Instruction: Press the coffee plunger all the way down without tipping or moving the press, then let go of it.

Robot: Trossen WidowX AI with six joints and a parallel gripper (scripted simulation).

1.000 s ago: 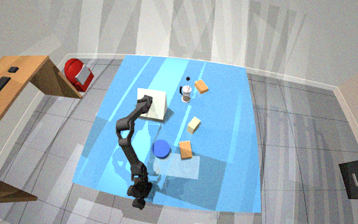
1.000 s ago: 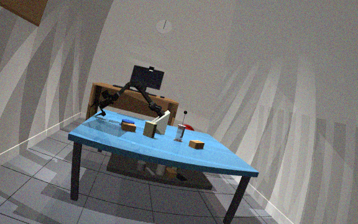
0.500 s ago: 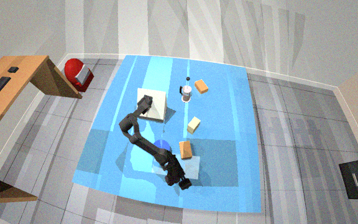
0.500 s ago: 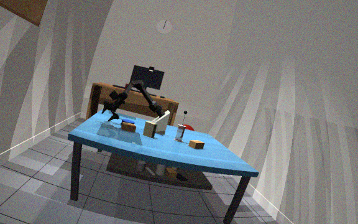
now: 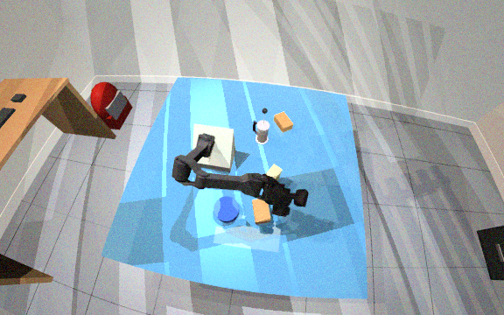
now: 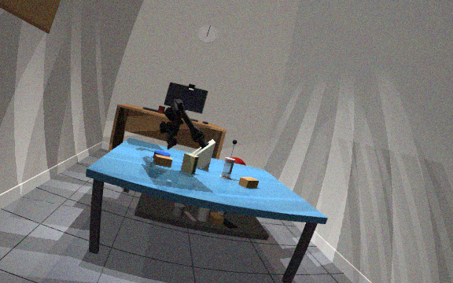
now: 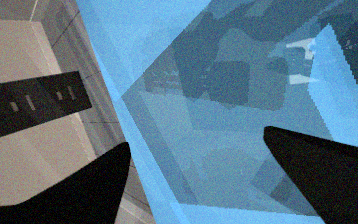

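Now: gripper tip 40 cm to the right of the coffee press, 25 cm past it and 3 cm above it. From my gripper tip the other things lie so: blue disc: 30 cm behind, 13 cm below, 7 cm to the right.
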